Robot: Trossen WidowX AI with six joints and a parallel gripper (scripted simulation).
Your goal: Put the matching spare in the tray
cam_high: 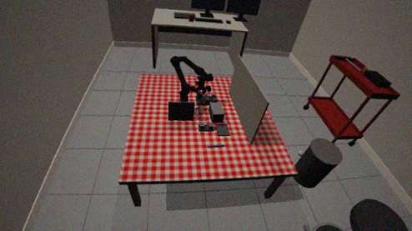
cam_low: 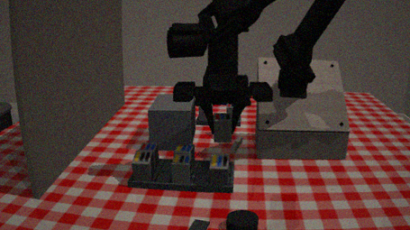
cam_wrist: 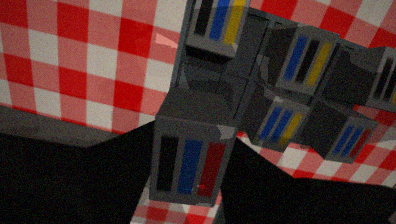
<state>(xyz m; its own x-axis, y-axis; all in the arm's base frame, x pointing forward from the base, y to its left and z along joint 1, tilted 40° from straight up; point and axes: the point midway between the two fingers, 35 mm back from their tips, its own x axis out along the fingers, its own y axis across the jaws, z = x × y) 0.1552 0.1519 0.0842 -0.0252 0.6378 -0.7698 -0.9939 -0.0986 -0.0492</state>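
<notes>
Right now my gripper tip is 7 cm short of the dark rack, 3 cm to the right of it and 8 cm above it. The rest, counted from my gripper tip: black puck: 5 cm behind, 21 cm to the left, 8 cm below; then grey mounted unit: 14 cm ahead, 17 cm to the right, 3 cm below; then spare: 2 cm above.
</notes>
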